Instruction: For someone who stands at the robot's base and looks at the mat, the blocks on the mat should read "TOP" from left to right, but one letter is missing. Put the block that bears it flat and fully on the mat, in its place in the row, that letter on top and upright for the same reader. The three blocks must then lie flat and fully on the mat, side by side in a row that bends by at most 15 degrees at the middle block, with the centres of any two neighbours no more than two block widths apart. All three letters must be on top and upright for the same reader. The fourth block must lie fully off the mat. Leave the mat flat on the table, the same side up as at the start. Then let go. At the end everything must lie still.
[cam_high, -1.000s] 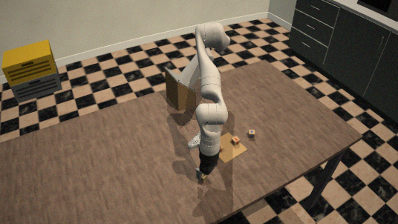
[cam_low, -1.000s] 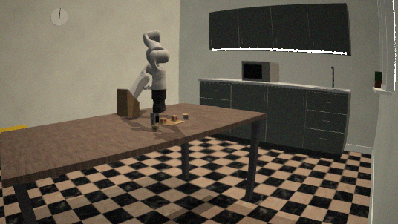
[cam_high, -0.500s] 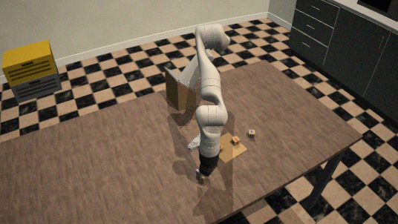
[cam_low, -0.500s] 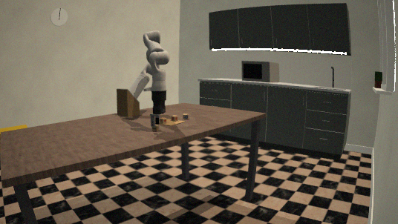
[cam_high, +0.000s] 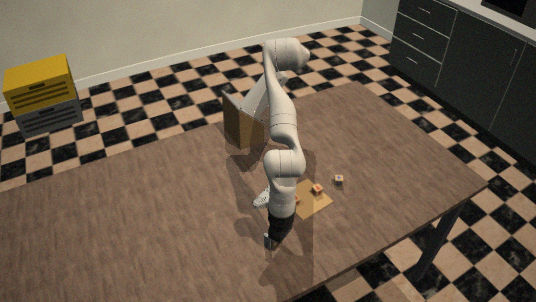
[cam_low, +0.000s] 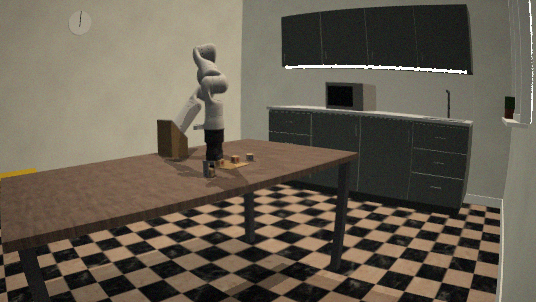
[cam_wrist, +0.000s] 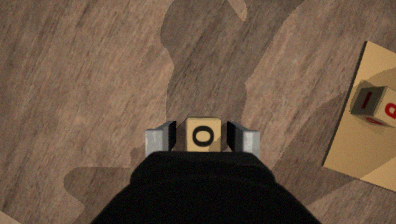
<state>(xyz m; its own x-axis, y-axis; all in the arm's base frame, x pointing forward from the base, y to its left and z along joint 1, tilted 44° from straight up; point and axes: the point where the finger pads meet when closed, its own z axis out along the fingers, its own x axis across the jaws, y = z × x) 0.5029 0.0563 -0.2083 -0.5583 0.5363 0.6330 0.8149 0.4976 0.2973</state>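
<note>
The O block is 10 mm below my hand. From my hand the other things lie so: tan mat 130 mm behind, 170 mm to the left, 20 mm below.
</note>
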